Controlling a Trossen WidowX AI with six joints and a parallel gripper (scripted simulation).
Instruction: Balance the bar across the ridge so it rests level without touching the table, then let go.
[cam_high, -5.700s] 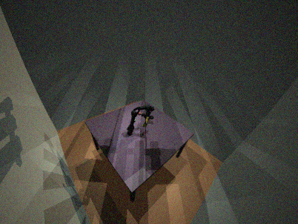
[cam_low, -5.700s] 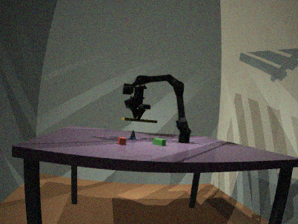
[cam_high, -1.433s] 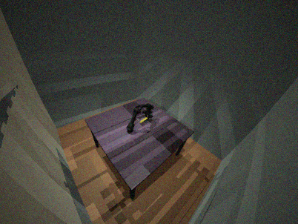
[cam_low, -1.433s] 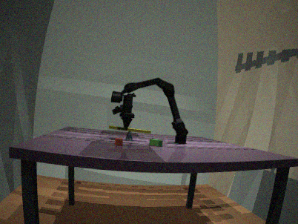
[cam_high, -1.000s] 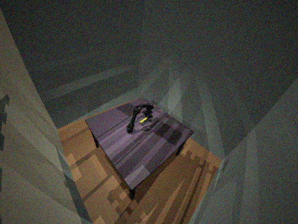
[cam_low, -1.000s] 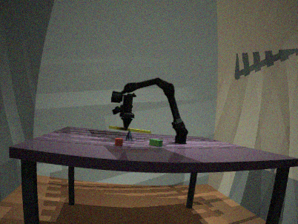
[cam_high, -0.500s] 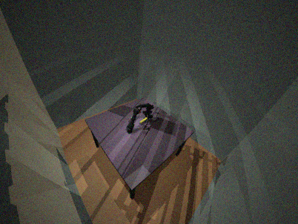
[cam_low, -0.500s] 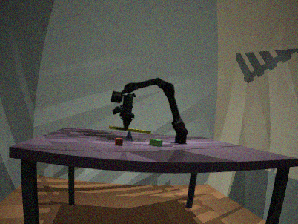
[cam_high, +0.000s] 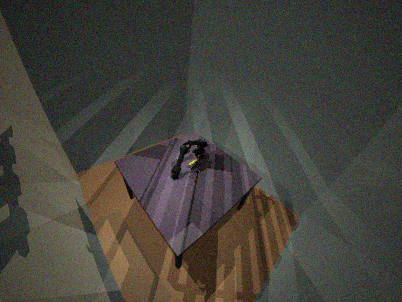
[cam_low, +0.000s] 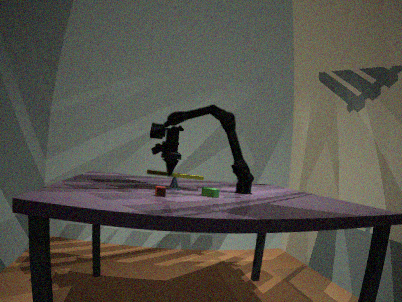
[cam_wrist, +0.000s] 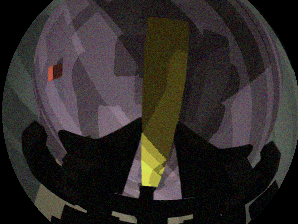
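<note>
The yellow bar is 3 cm behind my gripper tip. Round my gripper tip: green block 17 cm to the left, 16 cm behind, 5 cm below; red block 25 cm to the left, 5 cm below, 5 cm ahead.
</note>
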